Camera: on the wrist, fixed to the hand. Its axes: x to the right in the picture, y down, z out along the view.
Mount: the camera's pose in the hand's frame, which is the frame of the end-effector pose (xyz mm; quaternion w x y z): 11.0 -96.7 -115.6 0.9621 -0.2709 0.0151 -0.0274
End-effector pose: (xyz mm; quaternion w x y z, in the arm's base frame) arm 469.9 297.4 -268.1 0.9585 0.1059 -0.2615 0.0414
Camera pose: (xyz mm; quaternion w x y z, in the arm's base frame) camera 549.3 229.4 -377.2 0.9559 -0.1512 -0.2454 -0.0557
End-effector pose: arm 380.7 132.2 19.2 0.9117 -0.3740 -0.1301 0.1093
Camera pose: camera 437.8 -7.4 10.3 0.7808 -0.6049 -0.1513 0.0393
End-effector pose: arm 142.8 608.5 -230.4 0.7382 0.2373 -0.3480 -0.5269
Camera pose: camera 174.1 564.1 -371.4 0.7653 0.0458 -0.1744 -0.6179
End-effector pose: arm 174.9 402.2 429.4 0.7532 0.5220 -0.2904 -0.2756
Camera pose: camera 255.4 437.4 306.4 0.8629 0.3103 -0.1791 -0.3566
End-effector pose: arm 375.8 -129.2 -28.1 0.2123 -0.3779 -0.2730 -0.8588
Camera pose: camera 252.1 -130.1 -114.9 0.0825 -0.4007 -0.0372 -0.9118
